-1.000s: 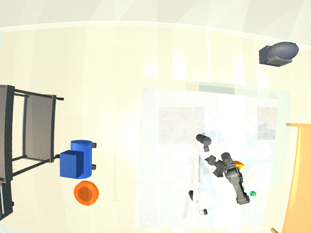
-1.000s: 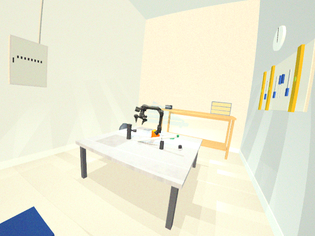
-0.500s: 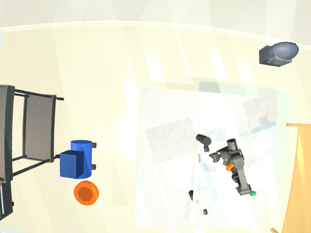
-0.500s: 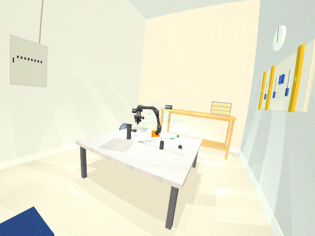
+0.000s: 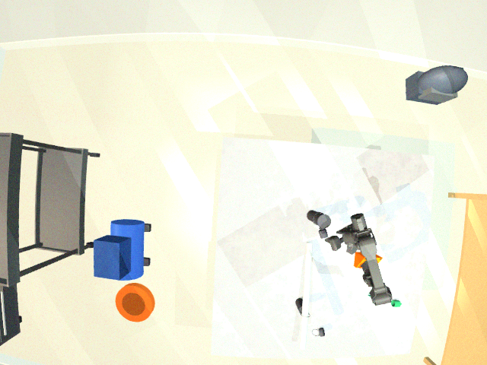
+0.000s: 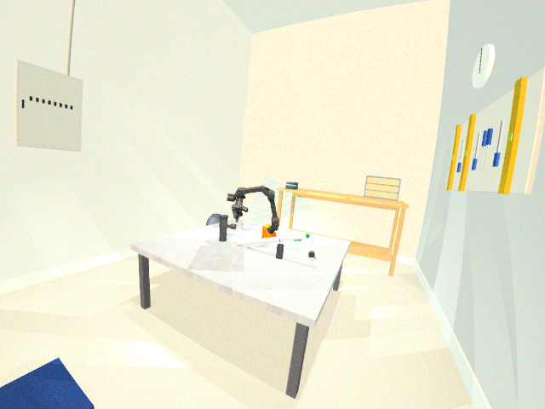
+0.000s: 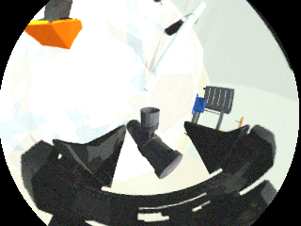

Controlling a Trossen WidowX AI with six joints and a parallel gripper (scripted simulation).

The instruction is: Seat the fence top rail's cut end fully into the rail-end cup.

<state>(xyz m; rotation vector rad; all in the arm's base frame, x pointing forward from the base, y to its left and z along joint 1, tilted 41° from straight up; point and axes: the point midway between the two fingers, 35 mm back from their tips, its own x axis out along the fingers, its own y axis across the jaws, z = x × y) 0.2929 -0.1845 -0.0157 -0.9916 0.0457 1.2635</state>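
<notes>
The dark rail-end cup lies 3 cm ahead of my gripper tip, 1 cm to the right of it and 5 cm below it. Round my gripper tip: green piece 60 cm behind, 38 cm to the left, 15 cm below.
</notes>
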